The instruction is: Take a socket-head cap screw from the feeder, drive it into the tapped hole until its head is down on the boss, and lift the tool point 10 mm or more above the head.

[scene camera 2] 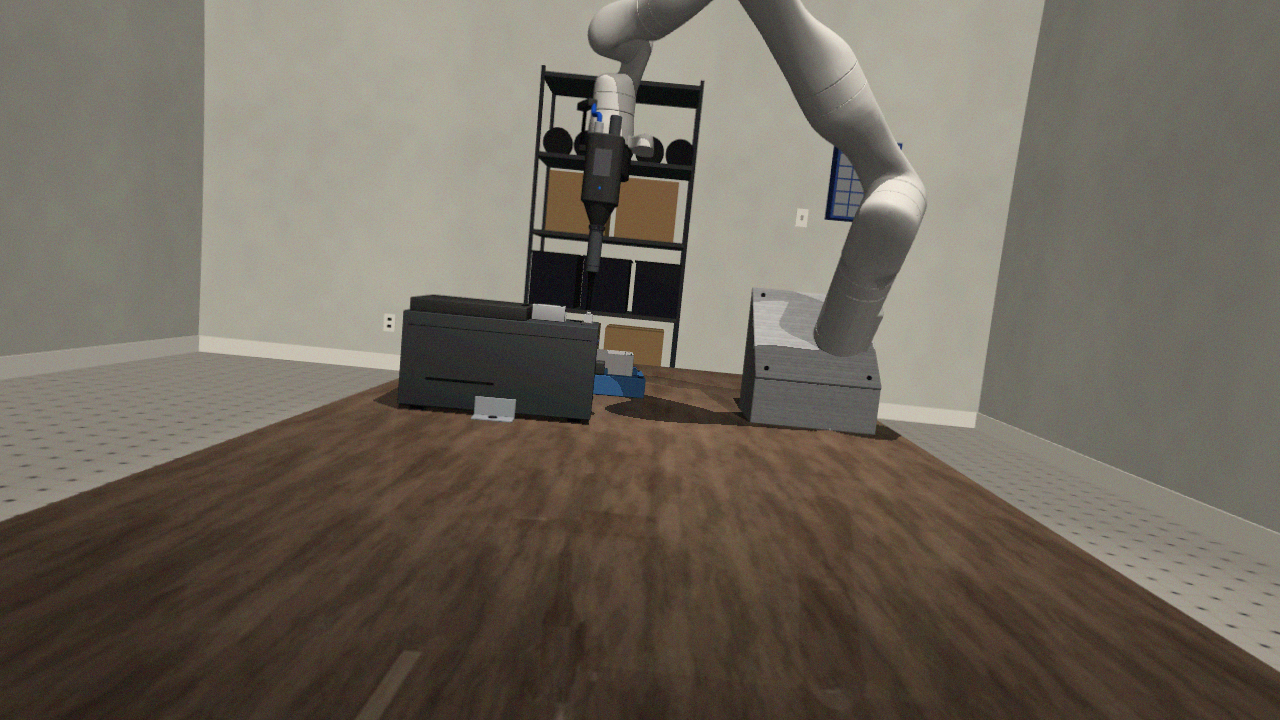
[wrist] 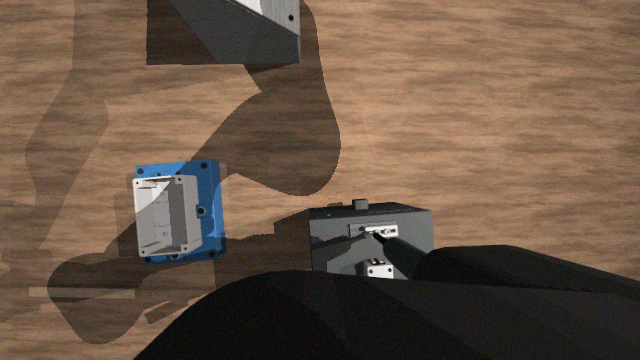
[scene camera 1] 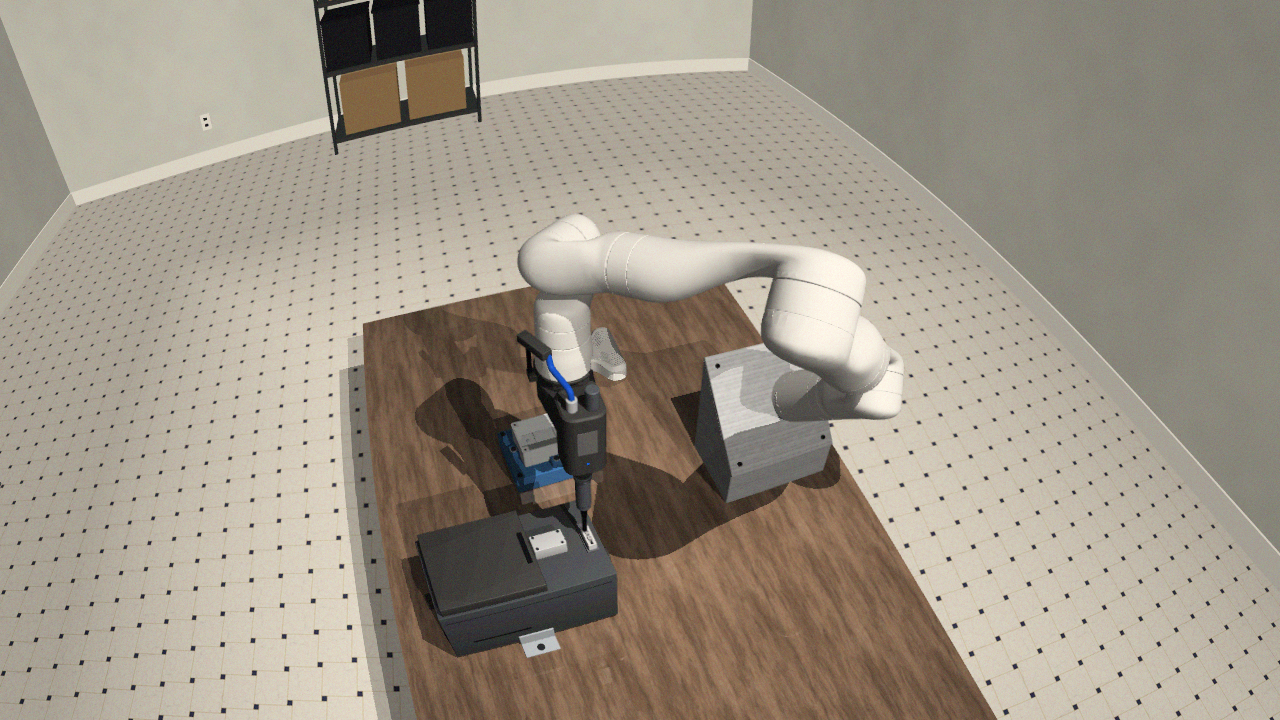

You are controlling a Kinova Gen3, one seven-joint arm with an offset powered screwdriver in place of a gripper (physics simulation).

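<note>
The dark feeder [scene camera 1: 537, 617] [scene camera 2: 496, 362] [wrist: 325, 231] stands on the table, with a small silver screw outlet [scene camera 1: 590, 540] [wrist: 391, 230] on top. My screwdriver, reported as the gripper [scene camera 1: 585, 530] [scene camera 2: 588, 308] [wrist: 375, 235], points down with its bit tip at this outlet. Small screw heads seem to show beside the tip in the wrist view. The bit's very end is too small to tell whether it carries a screw. A grey open housing [scene camera 1: 537, 440] [scene camera 2: 617, 361] [wrist: 192, 220] sits on a blue fixture [scene camera 1: 529, 480] [scene camera 2: 619, 385] [wrist: 212, 187]. Dark holes show in both; I cannot tell which is the tapped one.
A white block [scene camera 1: 547, 542] [scene camera 2: 548, 312] [wrist: 380, 271] stands on the feeder beside the outlet. A silver bracket [scene camera 1: 540, 643] [scene camera 2: 494, 409] lies at the feeder's front. The arm's grey pedestal [scene camera 1: 776, 461] [scene camera 2: 810, 402] [wrist: 270, 47] stands across the wooden table [scene camera 1: 716, 617].
</note>
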